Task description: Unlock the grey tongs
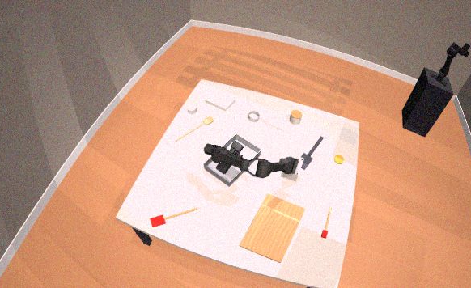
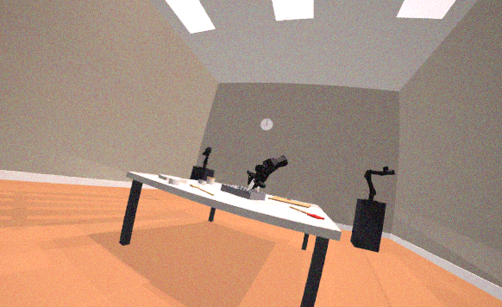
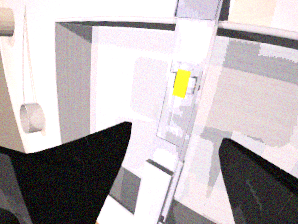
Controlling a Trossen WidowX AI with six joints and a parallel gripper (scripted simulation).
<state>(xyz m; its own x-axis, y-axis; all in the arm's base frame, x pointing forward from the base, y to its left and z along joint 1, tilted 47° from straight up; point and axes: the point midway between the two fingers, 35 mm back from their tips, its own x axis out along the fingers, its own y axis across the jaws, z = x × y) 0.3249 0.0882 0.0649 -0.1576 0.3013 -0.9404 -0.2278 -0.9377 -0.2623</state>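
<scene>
Right now the yellow lock piece is 30 mm behind my gripper tip and 10 mm below it. Round my gripper tip: wooden board 360 mm behind, 280 mm to the left, 70 mm below; then red spatula 460 mm to the left, 190 mm ahead, 70 mm below; then grey roasting tin 50 mm below, 40 mm to the right, 20 mm ahead.
</scene>
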